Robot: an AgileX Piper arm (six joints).
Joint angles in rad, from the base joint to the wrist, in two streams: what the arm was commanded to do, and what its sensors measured. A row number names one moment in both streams.
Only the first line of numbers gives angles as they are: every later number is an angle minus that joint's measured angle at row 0.
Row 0, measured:
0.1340, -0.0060, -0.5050, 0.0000, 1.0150, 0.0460
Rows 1 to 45, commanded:
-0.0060, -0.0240, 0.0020, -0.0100, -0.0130, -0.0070
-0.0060, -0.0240, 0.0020, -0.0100, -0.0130, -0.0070
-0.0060, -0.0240, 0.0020, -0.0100, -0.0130, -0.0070
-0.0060, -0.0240, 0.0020, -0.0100, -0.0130, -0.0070
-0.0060, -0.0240, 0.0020, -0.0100, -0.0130, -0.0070
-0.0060, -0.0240, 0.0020, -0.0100, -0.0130, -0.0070
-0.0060, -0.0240, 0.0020, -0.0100, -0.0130, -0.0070
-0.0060, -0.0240, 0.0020, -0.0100, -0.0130, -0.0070
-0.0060, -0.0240, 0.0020, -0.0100, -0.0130, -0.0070
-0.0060, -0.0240, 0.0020, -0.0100, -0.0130, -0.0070
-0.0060, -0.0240, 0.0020, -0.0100, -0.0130, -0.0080
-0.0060, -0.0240, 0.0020, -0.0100, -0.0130, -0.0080
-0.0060, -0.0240, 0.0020, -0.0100, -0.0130, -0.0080
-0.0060, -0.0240, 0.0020, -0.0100, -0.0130, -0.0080
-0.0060, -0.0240, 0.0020, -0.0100, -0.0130, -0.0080
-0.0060, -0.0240, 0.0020, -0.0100, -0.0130, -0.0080
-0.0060, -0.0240, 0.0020, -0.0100, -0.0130, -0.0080
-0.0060, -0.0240, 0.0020, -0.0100, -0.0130, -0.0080
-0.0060, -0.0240, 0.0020, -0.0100, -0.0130, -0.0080
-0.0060, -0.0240, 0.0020, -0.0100, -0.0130, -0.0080
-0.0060, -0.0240, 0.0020, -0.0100, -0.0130, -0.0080
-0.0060, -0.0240, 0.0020, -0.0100, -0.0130, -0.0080
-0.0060, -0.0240, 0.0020, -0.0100, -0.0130, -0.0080
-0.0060, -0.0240, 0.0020, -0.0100, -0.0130, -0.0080
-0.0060, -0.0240, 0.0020, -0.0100, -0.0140, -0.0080
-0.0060, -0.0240, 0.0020, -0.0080, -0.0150, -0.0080
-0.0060, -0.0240, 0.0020, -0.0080, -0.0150, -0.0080
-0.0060, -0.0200, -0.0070, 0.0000, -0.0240, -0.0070
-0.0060, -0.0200, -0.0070, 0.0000, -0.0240, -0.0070
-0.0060, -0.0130, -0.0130, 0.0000, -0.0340, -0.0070
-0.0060, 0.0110, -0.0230, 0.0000, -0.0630, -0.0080
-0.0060, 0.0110, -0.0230, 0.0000, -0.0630, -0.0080
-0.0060, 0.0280, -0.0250, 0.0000, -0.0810, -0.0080
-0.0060, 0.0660, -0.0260, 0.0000, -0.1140, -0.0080
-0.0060, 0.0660, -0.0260, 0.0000, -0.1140, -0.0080
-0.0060, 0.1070, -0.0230, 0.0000, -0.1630, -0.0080
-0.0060, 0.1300, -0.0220, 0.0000, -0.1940, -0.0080
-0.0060, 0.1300, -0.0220, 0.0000, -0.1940, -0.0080
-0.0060, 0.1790, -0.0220, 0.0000, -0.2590, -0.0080
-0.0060, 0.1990, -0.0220, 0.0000, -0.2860, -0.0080
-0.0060, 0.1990, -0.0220, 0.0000, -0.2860, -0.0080
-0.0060, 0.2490, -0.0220, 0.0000, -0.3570, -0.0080
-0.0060, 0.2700, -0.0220, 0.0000, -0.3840, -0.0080
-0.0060, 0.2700, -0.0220, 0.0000, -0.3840, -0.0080
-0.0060, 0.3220, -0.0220, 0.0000, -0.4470, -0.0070
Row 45, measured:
0.0000, 0.2700, -0.0190, 0.0000, -0.3520, 0.0000
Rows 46 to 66, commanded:
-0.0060, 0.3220, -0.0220, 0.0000, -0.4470, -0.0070
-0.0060, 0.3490, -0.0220, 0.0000, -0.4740, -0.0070
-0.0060, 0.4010, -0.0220, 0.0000, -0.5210, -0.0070
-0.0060, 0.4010, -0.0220, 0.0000, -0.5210, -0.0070
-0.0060, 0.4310, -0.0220, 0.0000, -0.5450, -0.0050
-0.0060, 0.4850, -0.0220, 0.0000, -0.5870, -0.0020
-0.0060, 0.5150, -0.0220, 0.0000, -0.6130, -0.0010
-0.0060, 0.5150, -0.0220, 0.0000, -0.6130, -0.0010
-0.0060, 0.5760, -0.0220, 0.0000, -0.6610, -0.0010
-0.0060, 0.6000, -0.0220, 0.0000, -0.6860, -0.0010
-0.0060, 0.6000, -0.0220, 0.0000, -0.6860, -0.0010
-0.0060, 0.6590, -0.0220, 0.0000, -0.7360, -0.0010
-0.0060, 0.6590, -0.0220, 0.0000, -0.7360, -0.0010
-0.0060, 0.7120, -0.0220, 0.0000, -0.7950, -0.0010
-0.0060, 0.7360, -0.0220, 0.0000, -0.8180, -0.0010
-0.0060, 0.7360, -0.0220, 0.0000, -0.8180, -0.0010
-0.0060, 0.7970, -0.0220, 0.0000, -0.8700, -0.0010
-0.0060, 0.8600, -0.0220, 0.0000, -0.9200, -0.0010
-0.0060, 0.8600, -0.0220, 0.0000, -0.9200, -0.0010
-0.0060, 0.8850, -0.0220, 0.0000, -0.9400, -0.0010
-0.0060, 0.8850, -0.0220, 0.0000, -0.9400, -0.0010
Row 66, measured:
0.0000, 0.8210, -0.0190, 0.0000, -0.8660, 0.0000
